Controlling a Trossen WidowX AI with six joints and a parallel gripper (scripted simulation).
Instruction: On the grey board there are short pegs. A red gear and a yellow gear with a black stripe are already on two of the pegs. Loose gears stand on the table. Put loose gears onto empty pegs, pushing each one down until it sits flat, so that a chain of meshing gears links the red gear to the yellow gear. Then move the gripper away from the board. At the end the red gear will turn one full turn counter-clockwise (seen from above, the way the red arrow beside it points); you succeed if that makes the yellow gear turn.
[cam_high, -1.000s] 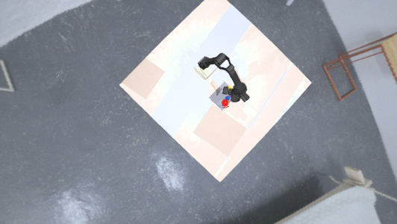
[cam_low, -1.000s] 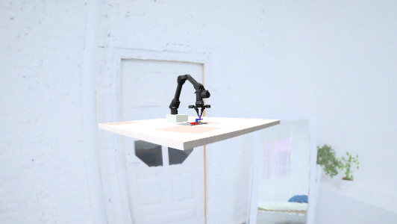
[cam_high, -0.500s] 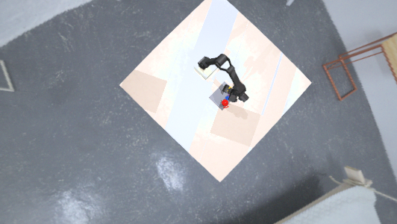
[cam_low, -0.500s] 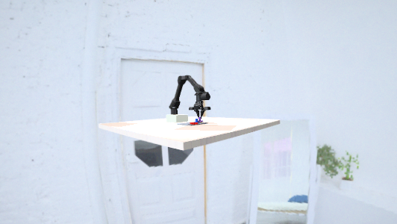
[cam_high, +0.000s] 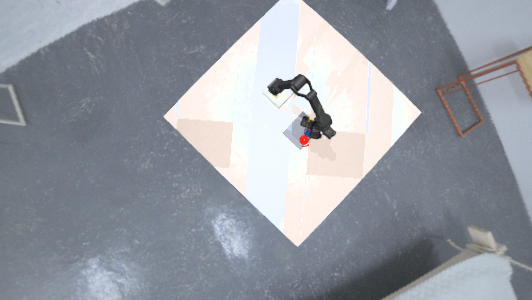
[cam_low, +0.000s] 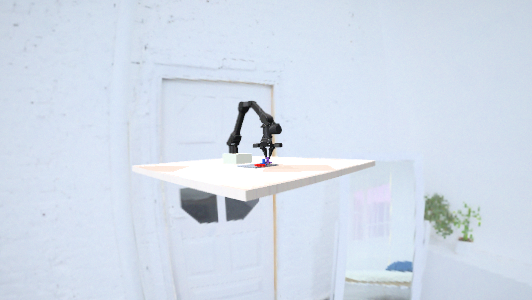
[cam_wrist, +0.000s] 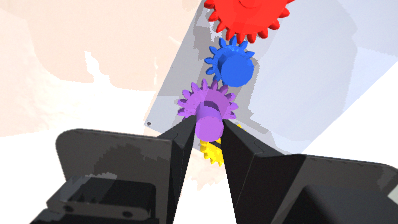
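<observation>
Now: gripper tip 40 mm to the left of the blue gear and 20 mm above it. Also, from my gripper tip: yellow gear: 30 mm behind, 40 mm to the left, 30 mm below; then purple gear: 10 mm below; then red gear: 90 mm to the right, 30 mm below.
</observation>
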